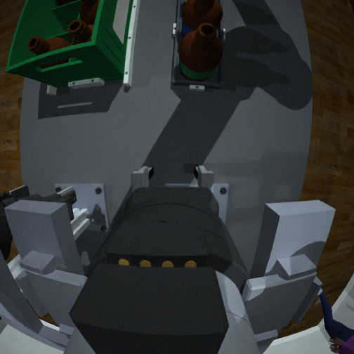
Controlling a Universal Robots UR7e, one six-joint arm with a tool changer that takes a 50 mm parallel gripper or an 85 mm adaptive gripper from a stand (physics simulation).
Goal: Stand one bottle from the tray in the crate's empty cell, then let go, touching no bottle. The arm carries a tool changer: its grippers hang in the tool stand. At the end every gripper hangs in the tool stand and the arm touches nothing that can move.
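The dark gripper (pixel 173 173) sits between the stand's grey holders, under the arm's black coupling block. Gold contacts show on its top. Its two pale fingertips stand apart with nothing between them, so it is open. The tray (pixel 175 65) at the top holds brown bottles: a front bottle (pixel 202 52) with a green band and another bottle (pixel 201 14) behind it, both upright. The green crate (pixel 111 52) at the upper left holds several brown bottles, with necks showing at a left bottle (pixel 40 45) and a middle bottle (pixel 77 29). Its empty cell cannot be made out.
The tool stand's grey holders (pixel 37 220) (pixel 297 220) rise on both sides of the gripper. Another black gripper part (pixel 37 200) shows at the left edge. A white rail (pixel 131 45) runs along the crate's right side. Part of a person (pixel 340 327) shows at the lower right.
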